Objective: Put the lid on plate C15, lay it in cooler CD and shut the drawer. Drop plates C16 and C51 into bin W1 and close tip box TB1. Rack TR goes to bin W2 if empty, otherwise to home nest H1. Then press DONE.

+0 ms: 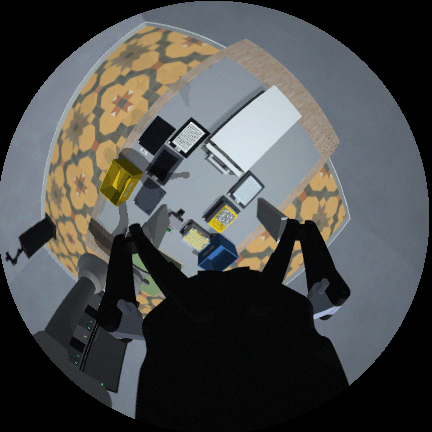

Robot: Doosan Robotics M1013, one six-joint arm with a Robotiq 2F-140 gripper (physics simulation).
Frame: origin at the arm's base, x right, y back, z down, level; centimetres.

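Seen in the pictures: gripper, between the fingertips: [212,210].
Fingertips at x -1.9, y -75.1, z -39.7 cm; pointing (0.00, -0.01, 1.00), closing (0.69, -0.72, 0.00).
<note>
A point is followed by its place in that frame.
My gripper [212,210] {y -75.1, x -1.9, z -39.7 cm} is open and empty, high above the table. A large white box [257,130] {y -105.0, x -0.7, z 0.6 cm}, probably the cooler unit, stands at the upper right; a handled front part [220,164] {y -82.1, x -0.8, z 4.4 cm} shows at its lower-left end. A white gridded plate [189,137] {y -82.6, x -19.5, z 6.4 cm} sits in a black holder left of it. A pale plate or lid [246,189] {y -83.1, x 16.7, z 6.1 cm} lies in a holder below it. A yellow-and-grey gridded box [222,218] {y -65.5, x 16.7, z 1.3 cm} and a pale yellow gridded item [196,236] {y -49.0, x 14.7, z 3.3 cm} show between the fingers. A yellow bin [120,182] {y -42.6, x -35.3, z 8.6 cm} is at the left, a blue bin [217,254] {y -44.9, x 34.4, z 8.6 cm} nearest the gripper body. Labels are unreadable.
Black holders [156,135] {y -73.7, x -33.0, z 7.8 cm} [164,164] {y -65.8, x -20.0, z 6.4 cm} and a dark flat piece [149,196] {y -48.0, x -16.7, z 7.8 cm} stand right of the yellow bin. A small dark device [175,217] {y -49.5, x 0.4, z 4.8 cm} is by the left finger. A grey robot arm part [72,305] {y -14.6, x -17.7, z -45.7 cm} and a dark cabinet [102,360] are at the lower left.
</note>
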